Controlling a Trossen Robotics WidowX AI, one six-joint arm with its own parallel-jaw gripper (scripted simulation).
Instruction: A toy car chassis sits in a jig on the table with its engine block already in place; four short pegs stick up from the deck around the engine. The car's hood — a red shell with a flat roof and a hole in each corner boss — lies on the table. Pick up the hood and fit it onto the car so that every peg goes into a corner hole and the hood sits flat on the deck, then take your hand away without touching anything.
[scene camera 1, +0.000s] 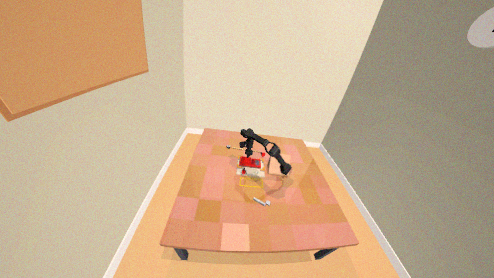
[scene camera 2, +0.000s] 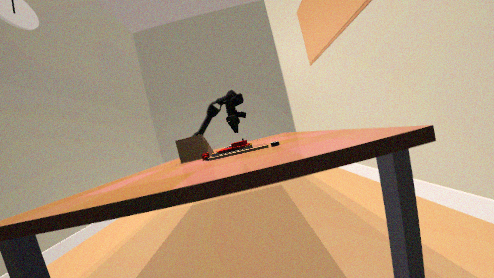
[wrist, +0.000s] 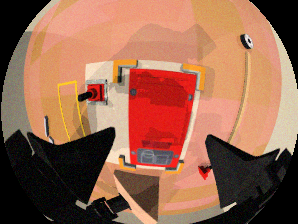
Observation:
The gripper (wrist: 162, 136) is open, with nothing in its grasp. Further things: a pale jig (wrist: 113, 112).

